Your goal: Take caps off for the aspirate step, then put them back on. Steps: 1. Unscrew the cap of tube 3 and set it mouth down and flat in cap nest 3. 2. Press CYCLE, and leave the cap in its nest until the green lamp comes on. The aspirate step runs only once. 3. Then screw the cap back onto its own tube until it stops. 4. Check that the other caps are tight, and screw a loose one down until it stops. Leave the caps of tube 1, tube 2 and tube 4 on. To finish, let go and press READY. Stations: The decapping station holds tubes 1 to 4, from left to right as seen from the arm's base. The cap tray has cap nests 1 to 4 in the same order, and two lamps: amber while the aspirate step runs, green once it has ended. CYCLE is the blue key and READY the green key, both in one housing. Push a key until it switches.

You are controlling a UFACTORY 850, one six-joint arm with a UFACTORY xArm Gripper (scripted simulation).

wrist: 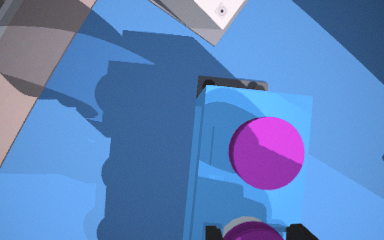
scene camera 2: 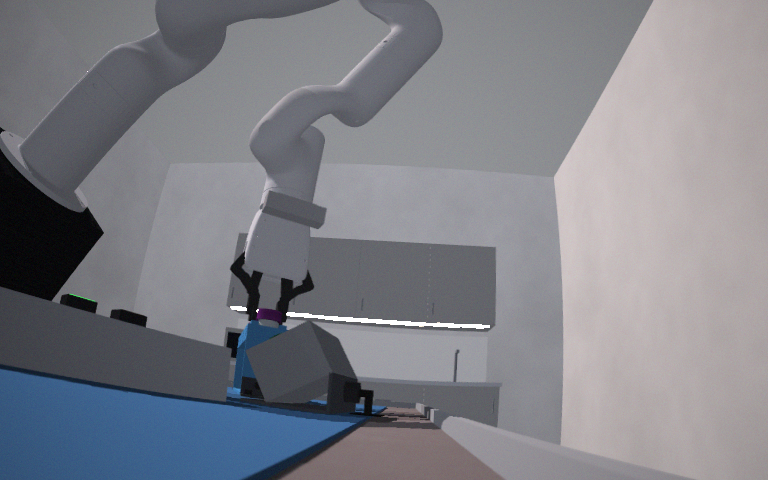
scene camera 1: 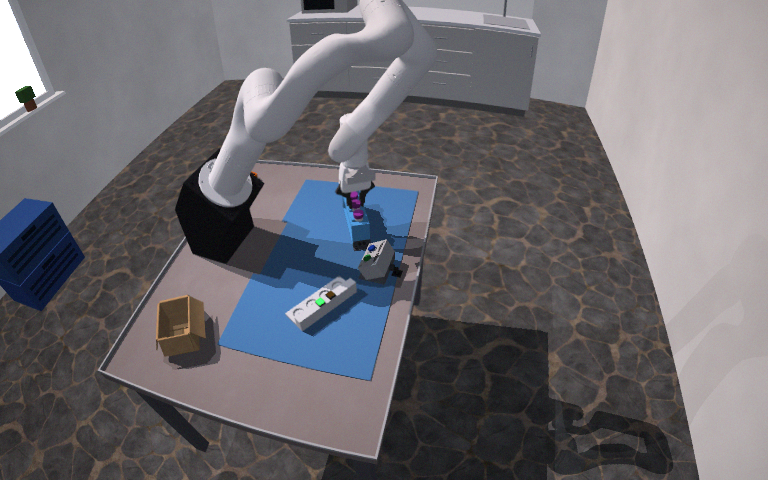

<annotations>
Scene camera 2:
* my gripper: 264,323
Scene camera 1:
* cardboard box: 175,316
</annotations>
